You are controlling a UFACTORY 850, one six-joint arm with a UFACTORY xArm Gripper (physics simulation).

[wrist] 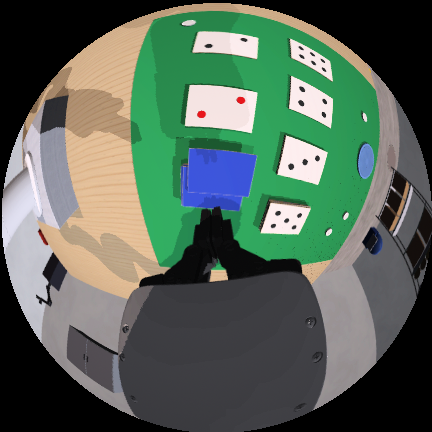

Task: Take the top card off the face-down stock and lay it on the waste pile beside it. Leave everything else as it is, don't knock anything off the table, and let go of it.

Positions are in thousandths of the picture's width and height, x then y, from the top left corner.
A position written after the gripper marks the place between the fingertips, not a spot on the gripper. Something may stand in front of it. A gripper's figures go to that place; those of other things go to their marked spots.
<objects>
The gripper (497, 510): 0.14 m from the lens. A green mat (383, 154): 0.25 m from the lens.
</objects>
